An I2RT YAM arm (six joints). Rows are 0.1 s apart.
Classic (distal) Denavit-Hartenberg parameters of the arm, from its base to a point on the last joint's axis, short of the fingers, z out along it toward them. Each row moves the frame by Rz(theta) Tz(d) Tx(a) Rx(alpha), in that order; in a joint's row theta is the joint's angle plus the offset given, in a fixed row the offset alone. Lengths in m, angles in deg.
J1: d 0.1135, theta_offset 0, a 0.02, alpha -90
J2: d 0, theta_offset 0, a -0.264, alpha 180
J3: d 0, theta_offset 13.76, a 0.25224, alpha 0
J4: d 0, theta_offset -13.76, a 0.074, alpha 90
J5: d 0, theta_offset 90, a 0, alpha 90
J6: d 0.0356, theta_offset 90, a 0, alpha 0
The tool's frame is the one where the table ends.
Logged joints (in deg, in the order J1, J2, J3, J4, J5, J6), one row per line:
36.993, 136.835, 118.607, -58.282, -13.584, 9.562
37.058, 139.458, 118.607, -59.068, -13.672, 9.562
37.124, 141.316, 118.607, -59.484, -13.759, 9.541
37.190, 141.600, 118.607, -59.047, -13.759, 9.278
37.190, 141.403, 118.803, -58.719, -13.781, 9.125
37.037, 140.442, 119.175, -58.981, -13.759, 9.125
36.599, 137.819, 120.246, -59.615, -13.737, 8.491
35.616, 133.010, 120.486, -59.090, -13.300, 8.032
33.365, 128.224, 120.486, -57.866, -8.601, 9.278
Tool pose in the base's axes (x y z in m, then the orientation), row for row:
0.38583, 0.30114, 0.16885, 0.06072, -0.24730, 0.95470, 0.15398
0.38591, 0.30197, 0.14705, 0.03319, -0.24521, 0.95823, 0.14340
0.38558, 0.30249, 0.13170, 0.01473, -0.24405, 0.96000, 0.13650
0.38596, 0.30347, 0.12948, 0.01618, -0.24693, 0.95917, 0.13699
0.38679, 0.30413, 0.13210, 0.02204, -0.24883, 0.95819, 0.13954
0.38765, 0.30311, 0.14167, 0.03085, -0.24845, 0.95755, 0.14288
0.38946, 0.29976, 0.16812, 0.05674, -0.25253, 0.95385, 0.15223
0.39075, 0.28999, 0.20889, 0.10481, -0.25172, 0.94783, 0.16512
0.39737, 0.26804, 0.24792, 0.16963, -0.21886, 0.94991, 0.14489
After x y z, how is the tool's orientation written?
As a quaternion, w x y z.
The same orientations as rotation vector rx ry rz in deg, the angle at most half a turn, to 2 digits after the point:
-42.87, 165.50, 26.69
-43.23, 168.93, 25.28
-43.52, 171.20, 24.34
-44.00, 170.89, 24.41
-44.17, 170.10, 24.77
-43.86, 169.05, 25.23
-43.88, 165.76, 26.45
-42.52, 160.09, 27.89
-35.64, 154.67, 23.59

